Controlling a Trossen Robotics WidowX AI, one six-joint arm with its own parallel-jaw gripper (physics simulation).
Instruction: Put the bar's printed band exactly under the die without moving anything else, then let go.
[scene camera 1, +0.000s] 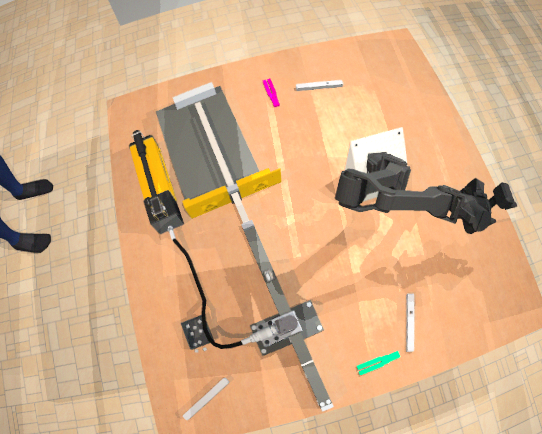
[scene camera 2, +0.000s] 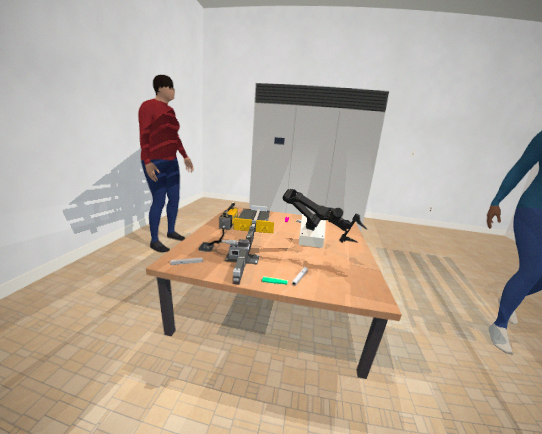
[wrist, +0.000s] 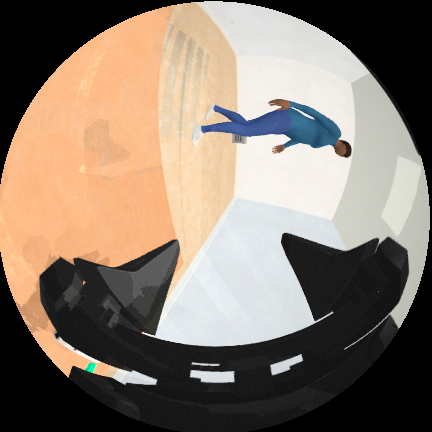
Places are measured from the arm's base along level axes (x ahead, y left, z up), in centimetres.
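Pixels of known places: gripper, between the fingertips: (scene camera 1: 505, 213) (scene camera 2: 362, 236) (wrist: 231, 241); arm's base, origin of its link: (scene camera 1: 377, 162) (scene camera 2: 311, 225).
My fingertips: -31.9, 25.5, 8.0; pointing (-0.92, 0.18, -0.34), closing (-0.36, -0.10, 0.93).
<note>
Ahead of a thing's pixels: the offset from my fingertips to its top centre, as dx, dy, dz. "pt": to the spot under its first point.
A long pale bar (scene camera 1: 215, 145) lies along the grey bed and passes through the yellow plate. Beyond it a dark grey rail @[pt +71.2, -8.1, -14.3] (scene camera 1: 257, 247) runs under the press head (scene camera 1: 287, 324) (scene camera 2: 236, 253). The die is not distinguishable beneath the head. Loose light grey bars lie at the back @[pt +39.9, -66.3, -20.4] (scene camera 1: 319, 86), near the front right (scene camera 1: 410, 330) (scene camera 2: 300, 276) and front left (scene camera 1: 206, 398) (scene camera 2: 186, 261); two show a small dark spot. I cannot tell a printed band for certain. My gripper (scene camera 2: 361, 235) (wrist: 231, 241) is open and empty, raised over the table's right side, far from the press.
A yellow pump @[pt +102.0, -40.2, -9.1] (scene camera 1: 145, 162) feeds a black hose @[pt +90.2, +1.9, -20.7] (scene camera 1: 202, 295) to the head. The yellow plate (scene camera 1: 205, 202) (scene camera 2: 264, 227) stands across the bed. Magenta @[+57.6, -67.3, -20.7] (scene camera 1: 271, 93) (scene camera 2: 286, 219) and green @[+42.2, +31.2, -20.7] (scene camera 1: 378, 363) (scene camera 2: 274, 280) forked pieces lie on the table. The arm's white base (scene camera 1: 380, 141) (scene camera 2: 311, 240) stands right.
</note>
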